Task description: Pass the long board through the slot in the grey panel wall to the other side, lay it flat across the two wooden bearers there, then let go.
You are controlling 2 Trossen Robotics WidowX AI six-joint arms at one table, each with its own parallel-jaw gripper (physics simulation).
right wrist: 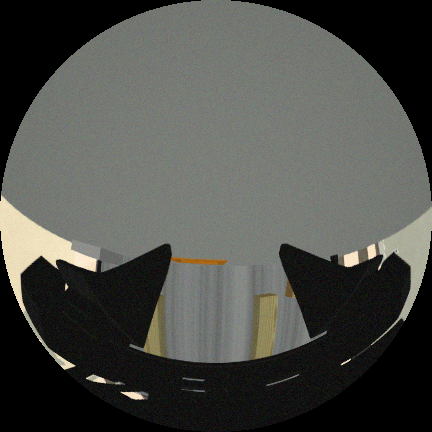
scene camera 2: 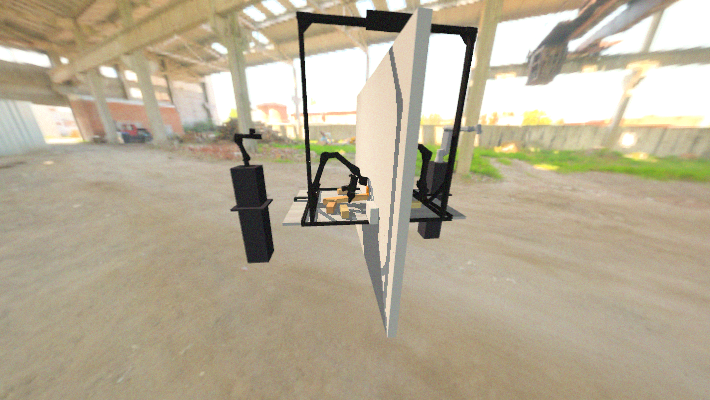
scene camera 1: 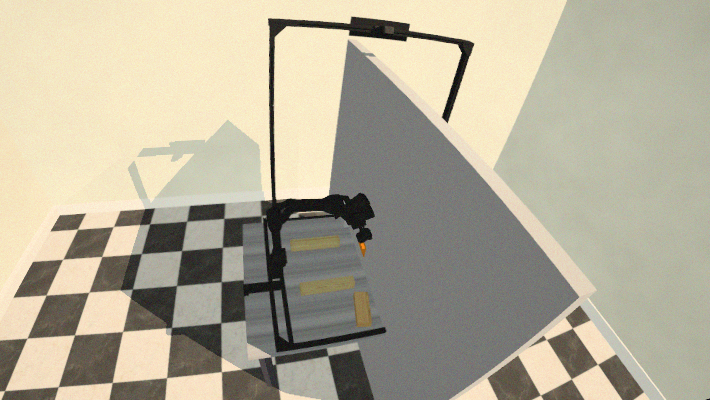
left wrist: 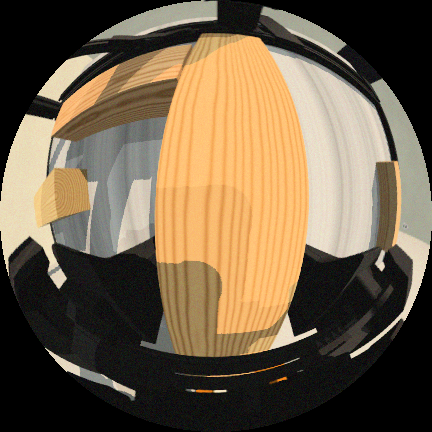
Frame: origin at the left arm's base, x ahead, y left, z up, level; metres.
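Seen in the pictures: left gripper, fingertip midpoint: (scene camera 2: 349, 202) (left wrist: 224, 232); right gripper, fingertip midpoint: (right wrist: 227, 250); right arm's base, link origin: (right wrist: 215, 392) (scene camera 2: 422, 198) (scene camera 1: 275, 273).
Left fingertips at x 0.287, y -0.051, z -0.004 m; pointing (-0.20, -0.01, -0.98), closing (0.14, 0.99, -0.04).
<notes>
Offsets run from my left fingertips to a thing's top centre. "spot": to the spot under its first point.
The long board (scene camera 2: 345, 199) (left wrist: 230, 150) is nearly level on the pale side of the grey panel wall (scene camera 1: 425, 225) (scene camera 2: 377, 125) (right wrist: 215, 125). One end is near the orange-edged slot @(spot: 0.186 m ahead, 0.008 m left, 0.063 m up) (scene camera 1: 363, 248) (scene camera 2: 368, 190) (right wrist: 199, 261); whether it enters is unclear. My left gripper (scene camera 2: 351, 198) (left wrist: 224, 232) is shut on the board. My right gripper (scene camera 1: 364, 236) (right wrist: 227, 250) is open and empty on the other side, close to the panel above the slot. The two wooden bearers @(0.408 m ahead, 0.106 m right, 0.029 m up) (scene camera 1: 315, 243) @(0.398 m ahead, 0.158 m left, 0.029 m up) (scene camera 1: 327, 285) (right wrist: 156, 330) (right wrist: 265, 325) lie roughly parallel there. The board does not show in the right wrist view.
A separate wooden block @(0.269 m ahead, 0.305 m left, 0.023 m up) (scene camera 1: 363, 309) lies beside the panel on the bearers' side. On the board's side, loose wooden blocks @(0.136 m back, 0.096 m right, 0.035 m up) (scene camera 2: 330, 207) @(0.052 m back, 0.207 m right, 0.035 m up) (scene camera 2: 344, 211) (left wrist: 120, 95) (left wrist: 70, 192) @(0.002 m back, 0.299 m left, 0.029 m up) (left wrist: 387, 205) lie around the board. A black frame (scene camera 1: 272, 120) (scene camera 2: 305, 110) stands over the table.
</notes>
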